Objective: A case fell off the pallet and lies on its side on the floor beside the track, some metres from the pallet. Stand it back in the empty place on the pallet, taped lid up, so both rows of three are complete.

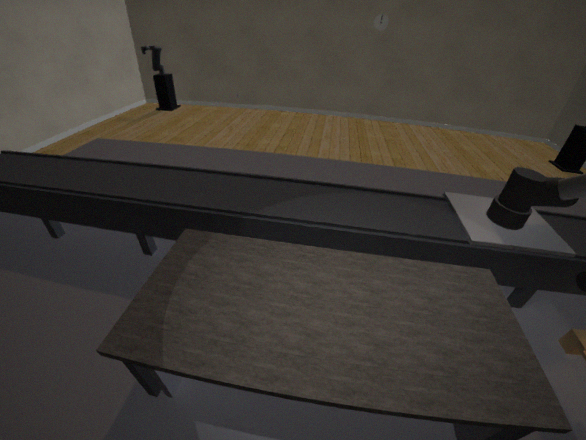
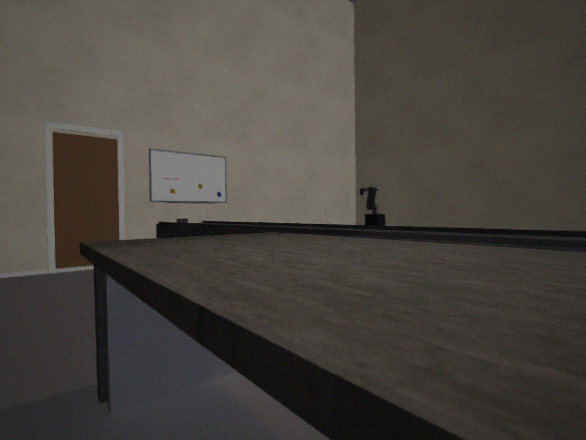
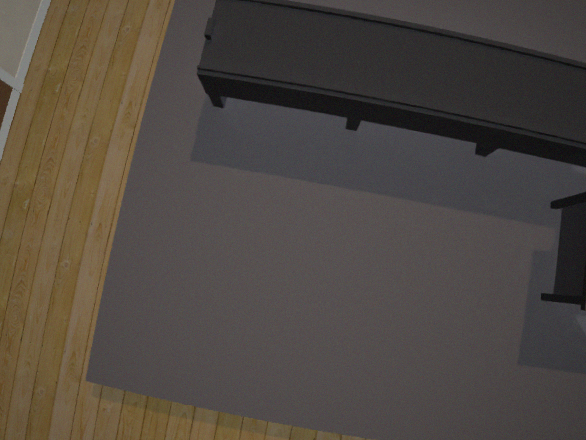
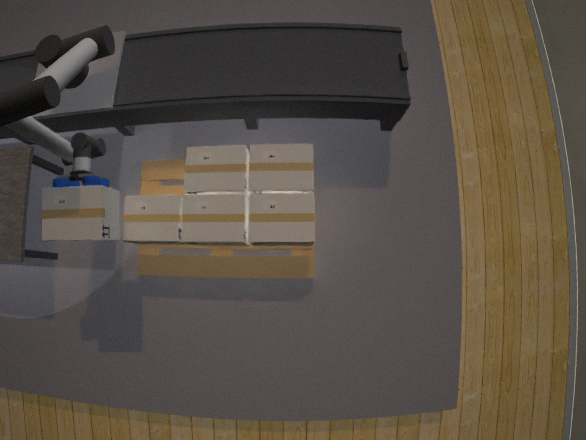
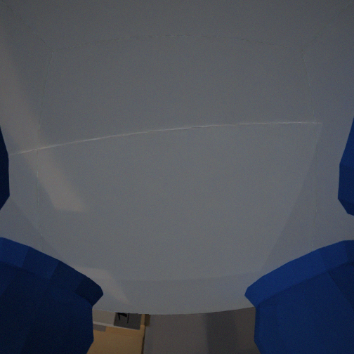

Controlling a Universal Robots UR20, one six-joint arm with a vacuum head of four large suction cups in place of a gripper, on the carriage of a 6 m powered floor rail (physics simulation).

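Frame: origin at the arm's base, x ahead, y down, z left, level; millimetres.
Seen in the pictures: arm's base, origin of its link: [image 1: 504, 219].
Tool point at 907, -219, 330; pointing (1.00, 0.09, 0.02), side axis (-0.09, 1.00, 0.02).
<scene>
Offsets run from my tool point to a thing's middle, as dx, dy, dz. Level surfaces: height alone.
My vacuum head [image 4: 81, 182] [image 5: 175, 210] is shut on the case @[+119, +6, +12] [image 4: 72, 220] [image 5: 175, 170], its blue cups against a plain pale side wall that faces the rail. The case hangs level left of the pallet [image 4: 225, 266] [image 1: 575, 342], taped lid up, its shadow apart from it on the floor. Five cases stand lid up on the pallet: three in the row away from the rail, such as the left one @[+92, +497, +321] [image 4: 152, 220], and two in the row near the rail, such as the nearer one @[-205, +497, +720] [image 4: 216, 170]. The rail-side left place [image 4: 162, 172] shows bare pallet wood.
The dark floor rail [image 1: 280, 210] [image 3: 375, 60] [image 4: 260, 65] runs behind the pallet. The pale carriage [image 1: 465, 212] [image 4: 102, 95] carries the arm. A grey-brown table @[dy +259] [image 1: 325, 320] [image 2: 300, 280] [image 4: 12, 200] stands close left of the held case, its legs towards it.
</scene>
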